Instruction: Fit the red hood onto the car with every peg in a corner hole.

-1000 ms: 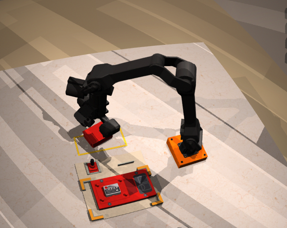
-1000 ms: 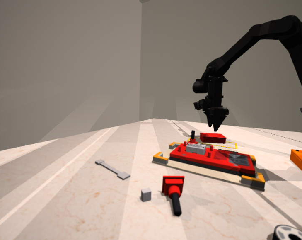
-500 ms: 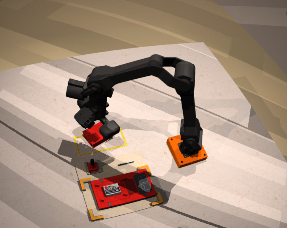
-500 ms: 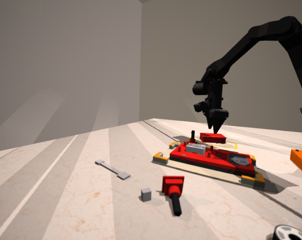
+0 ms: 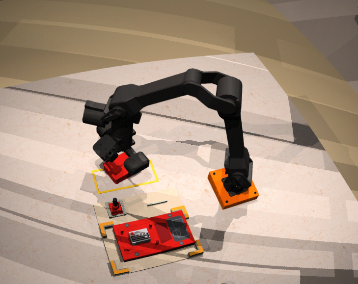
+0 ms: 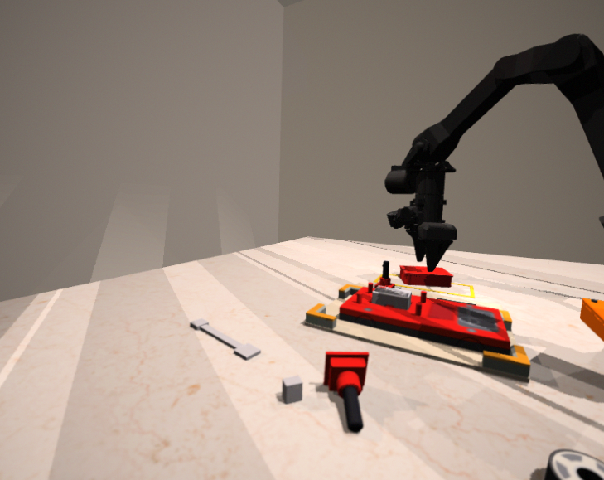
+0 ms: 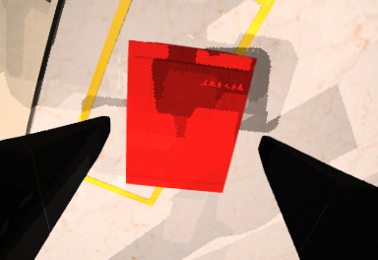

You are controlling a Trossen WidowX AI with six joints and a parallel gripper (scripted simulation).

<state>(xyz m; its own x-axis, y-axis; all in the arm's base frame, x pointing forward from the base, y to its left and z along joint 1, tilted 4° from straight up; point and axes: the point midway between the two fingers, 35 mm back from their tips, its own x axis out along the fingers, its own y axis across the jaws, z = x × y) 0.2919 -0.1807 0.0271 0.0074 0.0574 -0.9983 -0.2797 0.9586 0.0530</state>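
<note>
Now: the red hood 20 mm below my gripper tip. From my gripper tip the other things lie so: grey bar 210 mm ahead, 410 mm to the left, 30 mm below; then grey engine block 30 mm ahead, 250 mm to the left, 10 mm below; then jig 10 mm ahead, 230 mm to the left, 20 mm below.
</note>
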